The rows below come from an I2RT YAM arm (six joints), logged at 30 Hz.
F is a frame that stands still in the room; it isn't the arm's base.
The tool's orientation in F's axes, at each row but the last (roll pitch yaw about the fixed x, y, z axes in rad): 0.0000, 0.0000, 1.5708; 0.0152, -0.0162, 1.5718; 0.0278, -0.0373, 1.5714; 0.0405, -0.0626, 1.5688; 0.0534, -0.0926, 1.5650; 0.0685, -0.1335, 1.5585; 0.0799, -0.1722, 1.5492; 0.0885, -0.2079, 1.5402; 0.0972, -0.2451, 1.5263; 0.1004, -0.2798, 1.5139; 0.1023, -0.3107, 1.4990; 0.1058, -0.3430, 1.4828; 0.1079, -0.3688, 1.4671
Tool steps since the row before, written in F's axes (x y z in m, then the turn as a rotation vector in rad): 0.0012, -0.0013, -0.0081, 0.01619, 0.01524, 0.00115; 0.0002, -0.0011, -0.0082, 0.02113, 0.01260, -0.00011; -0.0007, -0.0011, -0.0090, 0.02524, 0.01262, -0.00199; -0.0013, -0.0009, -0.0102, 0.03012, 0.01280, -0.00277; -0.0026, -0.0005, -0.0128, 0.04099, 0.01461, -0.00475; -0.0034, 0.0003, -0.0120, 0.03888, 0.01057, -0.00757; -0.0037, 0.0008, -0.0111, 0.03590, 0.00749, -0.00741; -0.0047, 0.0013, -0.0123, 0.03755, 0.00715, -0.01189; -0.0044, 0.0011, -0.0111, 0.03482, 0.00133, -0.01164; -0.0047, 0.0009, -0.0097, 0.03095, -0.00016, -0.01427; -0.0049, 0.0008, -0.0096, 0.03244, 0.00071, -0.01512; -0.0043, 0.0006, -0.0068, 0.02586, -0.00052, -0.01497; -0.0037, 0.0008, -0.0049, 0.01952, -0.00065, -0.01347
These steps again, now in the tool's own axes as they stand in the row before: -0.0013, -0.0012, -0.0081, 0.01524, -0.01619, 0.00115; -0.0012, -0.0003, -0.0082, 0.01258, -0.02114, 0.00001; -0.0014, 0.0005, -0.0090, 0.01252, -0.02531, -0.00176; -0.0015, 0.0009, -0.0102, 0.01266, -0.03021, -0.00235; -0.0017, 0.0019, -0.0128, 0.01434, -0.04117, -0.00391; -0.0013, 0.0026, -0.0121, 0.00994, -0.03927, -0.00630; -0.0012, 0.0028, -0.0113, 0.00687, -0.03631, -0.00584; -0.0014, 0.0036, -0.0126, 0.00566, -0.03835, -0.01000; -0.0018, 0.0034, -0.0114, -0.00003, -0.03573, -0.00856; -0.0021, 0.0038, -0.0099, -0.00240, -0.03217, -0.01099; -0.0025, 0.0040, -0.0097, -0.00173, -0.03370, -0.01194; -0.0021, 0.0036, -0.0069, -0.00338, -0.02721, -0.01188; -0.0014, 0.0032, -0.0051, -0.00357, -0.02078, -0.01089
